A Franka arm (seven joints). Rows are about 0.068 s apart.
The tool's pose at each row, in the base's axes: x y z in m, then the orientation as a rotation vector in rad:
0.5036, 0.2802, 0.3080, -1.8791, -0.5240, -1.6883
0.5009, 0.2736, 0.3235, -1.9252, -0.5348, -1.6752
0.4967, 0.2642, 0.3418, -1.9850, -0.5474, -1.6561
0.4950, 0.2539, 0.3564, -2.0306, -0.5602, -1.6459
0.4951, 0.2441, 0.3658, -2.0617, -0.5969, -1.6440
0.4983, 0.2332, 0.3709, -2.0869, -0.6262, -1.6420
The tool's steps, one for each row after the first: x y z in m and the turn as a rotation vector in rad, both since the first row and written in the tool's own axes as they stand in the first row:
0.0155, 0.0012, -0.0071, -0.0185, -0.0349, -0.0106
0.0337, 0.0032, -0.0173, -0.0424, -0.0803, -0.0229
0.0487, 0.0080, -0.0260, -0.0623, -0.1134, -0.0371
0.0587, 0.0143, -0.0326, -0.0693, -0.1401, -0.0670
0.0650, 0.0239, -0.0374, -0.0753, -0.1617, -0.0909

